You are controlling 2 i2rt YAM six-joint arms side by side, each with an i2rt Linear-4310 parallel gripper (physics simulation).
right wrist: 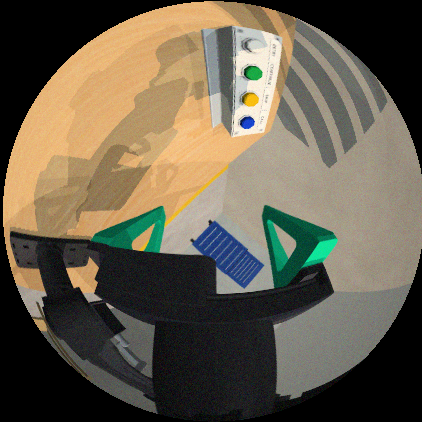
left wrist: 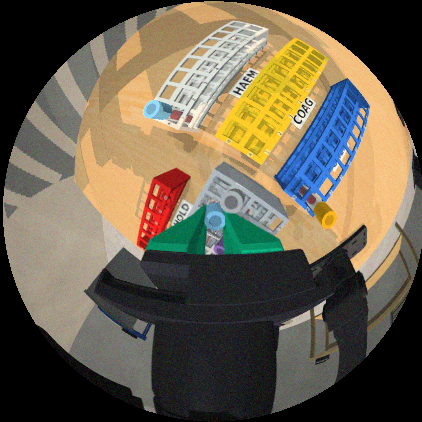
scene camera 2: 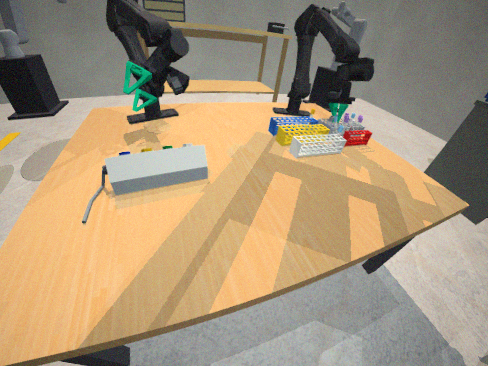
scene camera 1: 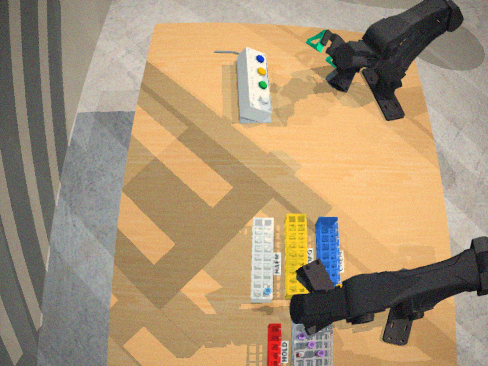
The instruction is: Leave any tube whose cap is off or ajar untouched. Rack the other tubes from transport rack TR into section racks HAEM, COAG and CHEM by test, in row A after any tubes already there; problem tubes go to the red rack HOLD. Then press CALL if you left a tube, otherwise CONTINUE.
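Frame: origin at the left arm's base, x right, y ahead, z up, level; millimetres.
Seen in the pictures: left gripper, fingertip midpoint: (left wrist: 214,210) (scene camera 2: 335,122); right gripper, fingertip midpoint: (right wrist: 213,210) (scene camera 2: 130,102) (scene camera 1: 316,50); left arm's base at its link origin: (left wrist: 334,258) (scene camera 2: 291,113) (scene camera 1: 402,307); right arm's base at its link origin: (right wrist: 47,251) (scene camera 2: 153,116) (scene camera 1: 382,93).
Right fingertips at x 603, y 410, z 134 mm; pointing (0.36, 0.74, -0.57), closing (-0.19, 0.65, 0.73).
Note:
Offsets run from my right fingertips to a thing's middle. "*": to the spot under its first point.
My left gripper (left wrist: 214,210) (scene camera 2: 338,116) is shut on a light-blue-capped tube {dx -705, dy -149, dz -81 mm} (left wrist: 215,220) over transport rack TR {dx -759, dy -198, dz -106 mm} (left wrist: 256,183); whether the tube is raised cannot be told. A grey-capped tube {dx -679, dy -158, dz -82 mm} (left wrist: 234,200) stands beside it, and purple-capped tubes {dx -763, dy -187, dz -83 mm} (scene camera 1: 311,344) stand in TR. One light-blue-capped tube {dx -669, dy -56, dz -83 mm} (left wrist: 153,109) (scene camera 1: 267,290) is at the near end of white rack HAEM {dx -590, dy -21, dz -106 mm} (scene camera 2: 320,151). A yellow-orange-capped tube {dx -618, dy -208, dz -83 mm} (left wrist: 327,219) is at the near end of blue rack CHEM {* dx -449, dy -147, dz -103 mm} (scene camera 1: 327,222). Yellow rack COAG {* dx -639, dy -142, dz -77 mm} (left wrist: 261,156) and red rack HOLD (left wrist: 172,176) show no tubes. My right gripper (right wrist: 213,210) (scene camera 2: 129,100) is open and empty.
The button box {dx -113, dy +149, dz -92 mm} (scene camera 1: 255,85) (scene camera 2: 157,167) stands far from the racks, near the right arm. It has a blue CALL button {dx -35, dy +155, dz -70 mm} (right wrist: 247,122), a yellow, a green CONTINUE {dx -127, dy +117, dz -65 mm} (right wrist: 253,73) and a white button. HOLD stands close beside TR. The left arm hides part of TR and CHEM in scene camera 1.

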